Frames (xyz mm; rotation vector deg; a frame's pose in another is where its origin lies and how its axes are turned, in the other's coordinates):
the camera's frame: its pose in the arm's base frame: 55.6 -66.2 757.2 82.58 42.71 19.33
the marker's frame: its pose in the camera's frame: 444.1 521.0 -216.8 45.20 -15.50 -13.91
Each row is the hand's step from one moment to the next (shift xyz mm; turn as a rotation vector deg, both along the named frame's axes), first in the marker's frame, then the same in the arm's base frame.
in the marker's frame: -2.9 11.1 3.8 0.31 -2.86 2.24
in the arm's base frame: 5.8 -8.7 6.0 -1.68 -0.56 -3.19
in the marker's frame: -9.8 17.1 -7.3 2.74 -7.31 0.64
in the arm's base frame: 4.6 -5.1 19.9 -3.12 3.55 -6.25
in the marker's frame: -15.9 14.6 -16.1 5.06 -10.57 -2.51
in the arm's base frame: -1.9 0.4 26.9 -3.87 8.39 -7.63
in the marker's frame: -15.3 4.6 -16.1 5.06 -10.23 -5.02
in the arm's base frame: -8.4 4.6 20.6 -3.74 10.29 -5.96
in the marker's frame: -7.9 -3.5 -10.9 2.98 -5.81 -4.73
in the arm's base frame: -8.6 6.8 8.6 -2.13 7.41 -2.35
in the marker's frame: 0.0 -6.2 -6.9 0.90 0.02 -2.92
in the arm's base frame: -4.6 8.0 0.3 0.53 2.75 1.22
